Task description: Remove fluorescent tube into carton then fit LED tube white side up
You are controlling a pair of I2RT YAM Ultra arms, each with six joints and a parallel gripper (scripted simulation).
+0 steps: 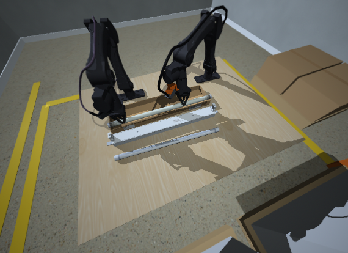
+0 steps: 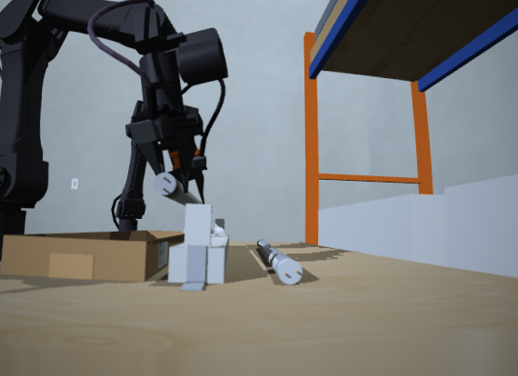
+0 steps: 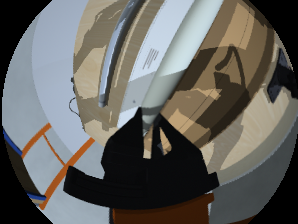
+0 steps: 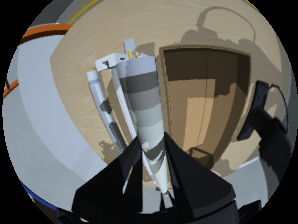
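Right now my left hand is 10 mm short of the old fluorescent tube, 120 mm to the left of it and 10 mm above it. The rest, counted from my left hand: brown carton: 90 mm behind, 120 mm to the right, 90 mm below; white fixture: 50 mm ahead, 120 mm to the right, 60 mm below; LED tube: 160 mm ahead, 140 mm to the right, 100 mm below.
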